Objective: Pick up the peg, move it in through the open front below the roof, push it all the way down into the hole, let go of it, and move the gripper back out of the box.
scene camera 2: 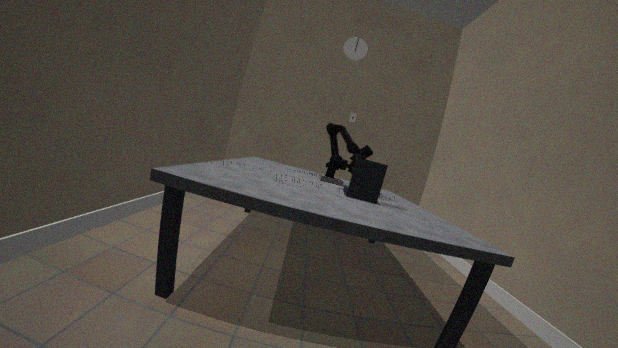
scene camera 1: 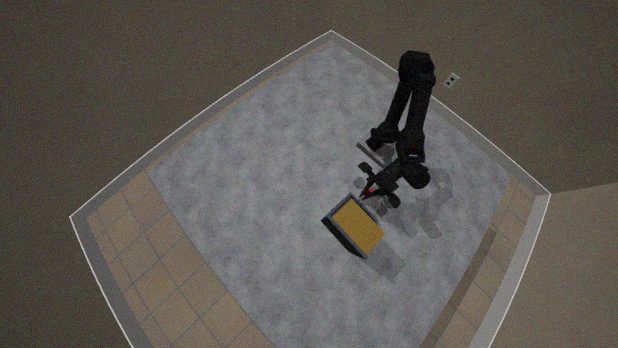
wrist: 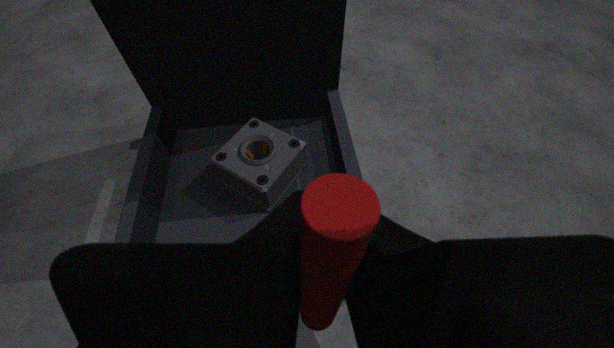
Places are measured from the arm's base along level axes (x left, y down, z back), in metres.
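Pixels of known places: gripper, between the fingertips: point(scene camera 1: 360, 198); arm's base, origin of its link: point(scene camera 2: 329, 176) point(scene camera 1: 374, 143).
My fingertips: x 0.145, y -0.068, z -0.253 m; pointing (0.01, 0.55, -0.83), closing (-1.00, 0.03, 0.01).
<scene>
Ahead of a thing's pixels: the offset from my fingertips to its middle. "spot": to the spot under its first point. Level surfaces: height alone.
My gripper point(scene camera 1: 363, 196) point(wrist: 317, 201) is shut on the red peg @(dx +0.000, dy -0.013, dz +0.033 m) point(scene camera 1: 370, 190) point(wrist: 341, 205). The peg's round end faces the wrist camera between the dark fingers. The fingers are just outside the box's open front in scene camera 1. The box @(dx +0.047, dy +0.000, dz -0.062 m) point(scene camera 2: 367, 181) point(wrist: 345, 132) has a roof point(scene camera 1: 357, 226) point(wrist: 225, 50), yellow from above and black in the wrist view. Inside, a square grey block @(dx +0.038, dy +0.077, dz -0.079 m) point(wrist: 240, 161) with a screw at each corner has the round hole @(spot: dx +0.040, dy +0.073, dz -0.087 m) point(wrist: 258, 149) in its top, ahead and left of the peg. In scene camera 2 the box hides the fingers and peg.
The box's left side wall point(wrist: 142, 175) and its right one flank the block. The arm point(scene camera 1: 417, 115) point(scene camera 2: 334, 145) reaches over the table @(dy +0.101 m) point(scene camera 1: 250, 175) point(scene camera 2: 300, 205). A thin grey strip point(scene camera 1: 370, 154) lies near the arm's base.
</scene>
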